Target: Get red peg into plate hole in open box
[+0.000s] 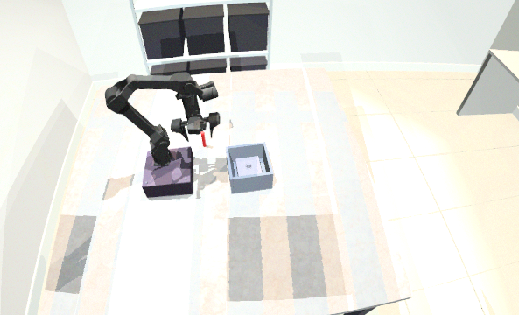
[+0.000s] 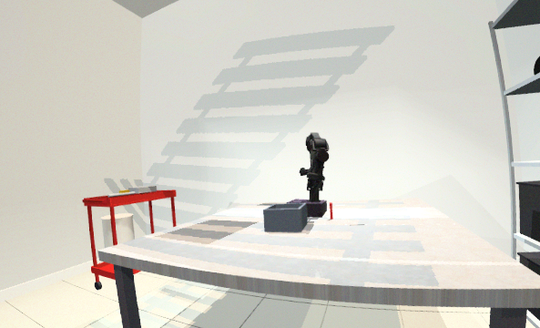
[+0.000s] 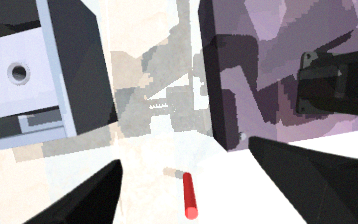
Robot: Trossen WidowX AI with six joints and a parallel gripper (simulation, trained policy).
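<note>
My gripper tip is 1 cm past the red peg, 8 cm to the right of it and 9 cm above it. Also, from my gripper tip: pale plate (19 cm ahead, 7 cm to the right, 8 cm below); then grey box (19 cm ahead, 7 cm to the right, 10 cm below).
</note>
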